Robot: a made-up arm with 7 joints. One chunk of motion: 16 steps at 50 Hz.
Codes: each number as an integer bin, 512 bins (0 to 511) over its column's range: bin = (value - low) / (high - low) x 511, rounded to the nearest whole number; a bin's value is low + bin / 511 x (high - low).
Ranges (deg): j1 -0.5..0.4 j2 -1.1..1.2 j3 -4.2..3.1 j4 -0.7..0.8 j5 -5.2..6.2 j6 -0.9..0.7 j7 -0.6..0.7
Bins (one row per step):
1: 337 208 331 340 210 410 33
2: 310 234 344 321 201 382 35
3: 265 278 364 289 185 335 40
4: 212 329 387 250 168 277 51
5: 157 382 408 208 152 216 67
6: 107 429 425 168 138 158 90
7: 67 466 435 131 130 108 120
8: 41 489 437 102 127 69 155
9: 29 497 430 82 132 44 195
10: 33 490 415 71 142 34 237
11: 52 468 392 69 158 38 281
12: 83 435 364 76 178 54 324
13: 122 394 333 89 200 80 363
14: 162 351 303 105 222 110 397
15: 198 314 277 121 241 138 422
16: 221 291 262 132 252 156 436
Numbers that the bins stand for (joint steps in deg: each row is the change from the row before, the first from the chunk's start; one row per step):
1: 0.094 -0.164 0.529 0.298 -0.515 0.384 -0.516
2: 0.046 -0.047 0.714 0.242 -0.716 0.296 -0.511
3: -0.033 0.151 1.000 0.148 -1.073 0.149 -0.498
4: -0.127 0.381 1.329 0.034 -1.452 -0.033 -0.470
5: -0.223 0.619 1.629 -0.089 -1.809 -0.224 -0.430
6: -0.312 0.831 1.871 -0.207 -2.121 -0.405 -0.371
7: -0.382 0.997 2.014 -0.315 -2.300 -0.562 -0.295
8: -0.428 1.101 2.043 -0.401 -2.367 -0.684 -0.206
9: -0.449 1.137 1.943 -0.459 -2.255 -0.762 -0.104
10: -0.442 1.105 1.729 -0.492 -2.032 -0.794 0.003
11: -0.408 1.006 1.400 -0.497 -1.675 -0.781 0.115
12: -0.354 0.858 1.000 -0.477 -1.229 -0.731 0.224
13: -0.285 0.673 0.557 -0.439 -0.738 -0.650 0.323
14: -0.215 0.480 0.129 -0.392 -0.247 -0.556 0.410
15: -0.151 0.313 -0.243 -0.345 0.177 -0.468 0.474
16: -0.111 0.210 -0.457 -0.313 0.422 -0.412 0.509

